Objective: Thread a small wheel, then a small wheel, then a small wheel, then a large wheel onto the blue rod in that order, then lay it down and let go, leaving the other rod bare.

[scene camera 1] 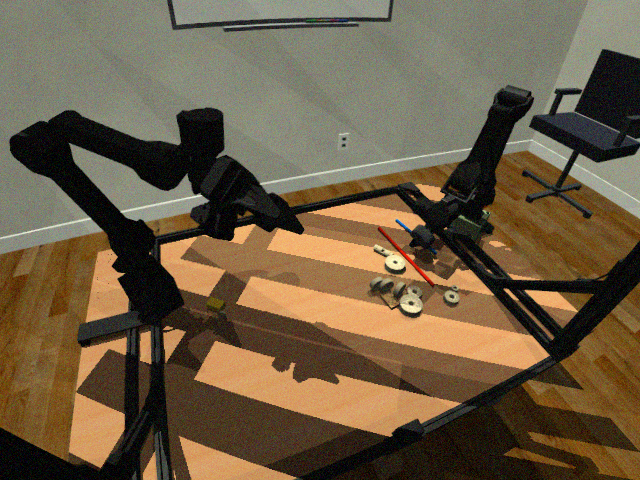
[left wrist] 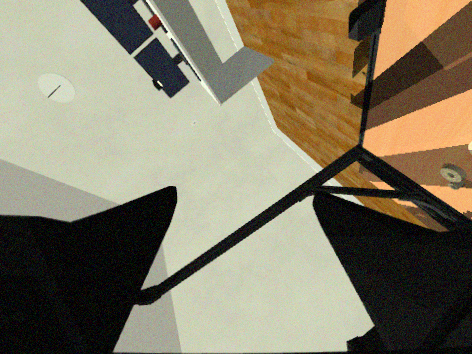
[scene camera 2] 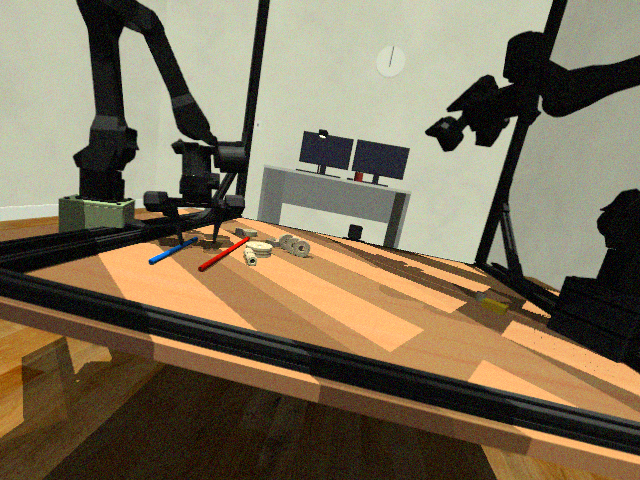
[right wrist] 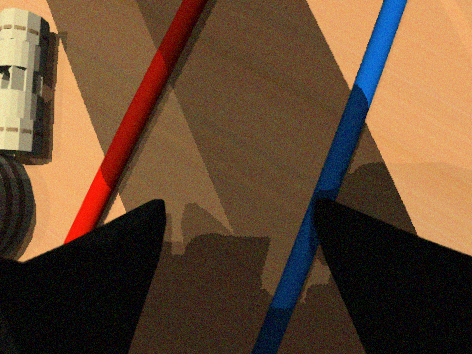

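Pixels of known places: left gripper, between the fingertips: (scene camera 1: 292,224) (left wrist: 246,195) (scene camera 2: 436,121); right gripper, between the fingertips: (scene camera 1: 414,241) (scene camera 2: 198,244) (right wrist: 240,210); left arm's base, origin of its link: (scene camera 1: 144,277) (scene camera 2: 617,288); right arm's base, origin of its link: (scene camera 1: 471,213) (scene camera 2: 101,199).
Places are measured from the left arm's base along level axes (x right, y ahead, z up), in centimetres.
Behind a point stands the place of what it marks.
The blue rod (scene camera 1: 403,224) {x 29.7, y 70.3, z -9.0 cm} (scene camera 2: 168,253) {x 31.0, y 69.4, z -9.3 cm} (right wrist: 345,135) {x 33.6, y 68.9, z -9.1 cm} lies bare on the table. The red rod (scene camera 1: 405,255) {x 37.6, y 58.1, z -9.1 cm} (scene camera 2: 223,254) {x 32.5, y 60.0, z -9.2 cm} (right wrist: 132,120) {x 33.3, y 60.2, z -9.0 cm} lies bare beside it. My right gripper (scene camera 2: 197,241) {x 36.7, y 64.9, z -8.7 cm} (right wrist: 240,210) {x 36.7, y 64.9, z -8.7 cm} is open and empty, low over the blue rod; in the right wrist view one fingertip overlaps the rod's edge. My left gripper (scene camera 2: 439,121) {x 36.0, y 14.8, z 27.1 cm} (left wrist: 246,195) {x 36.0, y 14.8, z 27.1 cm} is open and empty, high above the table, far from the rods. A large wheel (scene camera 1: 389,265) {x 36.8, y 50.1, z -7.8 cm} and another large wheel (scene camera 1: 405,306) {x 47.4, y 40.9, z -7.8 cm} lie flat. Small wheels (scene camera 1: 386,284) {x 40.4, y 42.7, z -6.7 cm} stand clustered near them; one more small wheel (scene camera 1: 446,297) {x 54.0, y 51.2, z -8.6 cm} is apart.
A pale slotted tube (scene camera 1: 382,250) {x 31.5, y 55.0, z -8.9 cm} (scene camera 2: 250,256) {x 29.1, y 55.3, z -8.1 cm} (right wrist: 20,80) {x 31.9, y 55.4, z -8.4 cm} lies beside the red rod. A yellow block (scene camera 1: 215,303) {x 11.9, y 10.1, z -8.4 cm} (scene camera 2: 493,305) {x 11.1, y 11.4, z -8.8 cm} lies near the left arm's base. A black frame (scene camera 1: 356,198) {x 9.9, y 71.1, z -8.6 cm} (scene camera 2: 310,359) {x -1.7, y 53.0, z -8.3 cm} runs along the table edges. A green box (scene camera 2: 111,214) {x 41.1, y 81.0, z -5.4 cm} is under the right arm's base.
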